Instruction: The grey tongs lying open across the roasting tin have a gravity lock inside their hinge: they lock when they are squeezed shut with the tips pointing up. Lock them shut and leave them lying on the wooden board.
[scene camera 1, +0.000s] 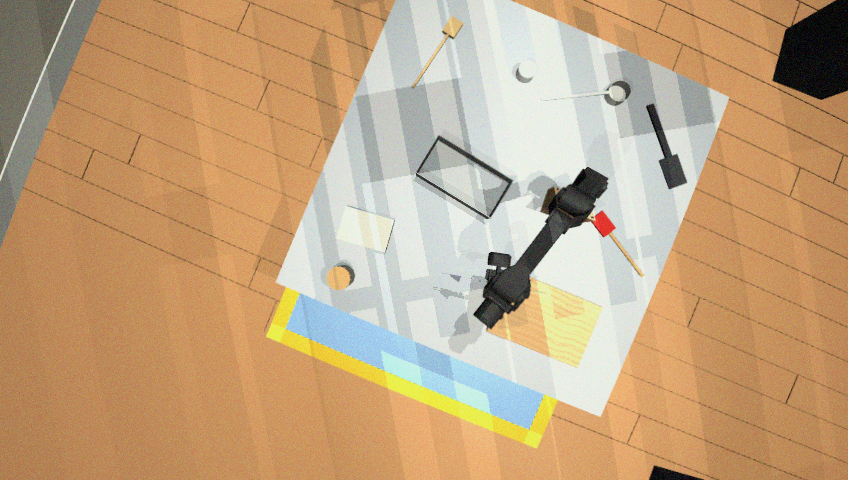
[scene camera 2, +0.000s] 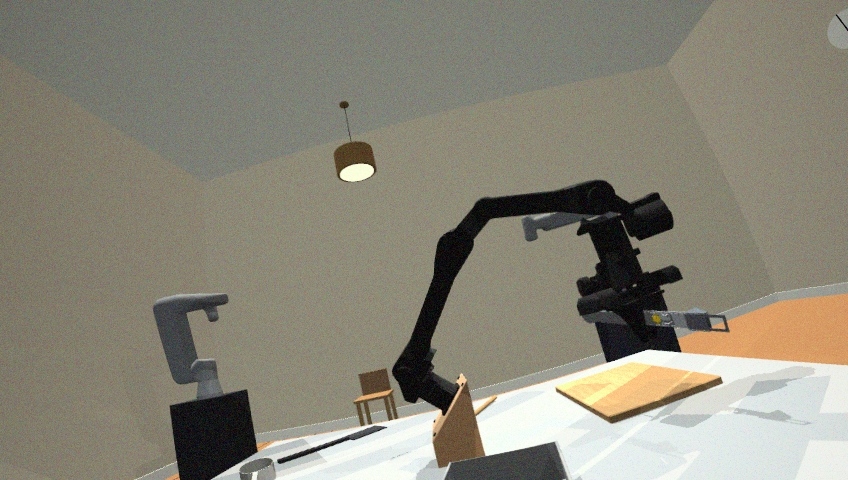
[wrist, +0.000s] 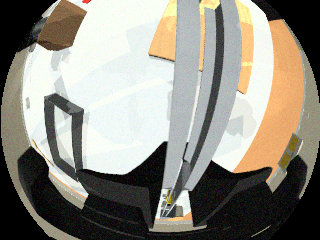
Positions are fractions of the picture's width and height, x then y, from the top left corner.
Note:
In view: my gripper (scene camera 2: 0.77, 0.71), a cream pad (scene camera 1: 0.42, 0.47), a black spatula (scene camera 1: 0.79, 0.35), a wooden board (scene camera 2: 0.73, 0.82) and a roasting tin (scene camera 1: 0.53, 0.35).
My gripper is seen too in the wrist view (wrist: 0.55, 0.61). The wooden board also shows in scene camera 1 (scene camera 1: 0.66, 0.68). The roasting tin shows as well in the wrist view (wrist: 0.20, 0.50). Scene camera 2 does not show the cream pad: it is out of frame. The wrist view does not show the cream pad, which is hidden by my gripper.

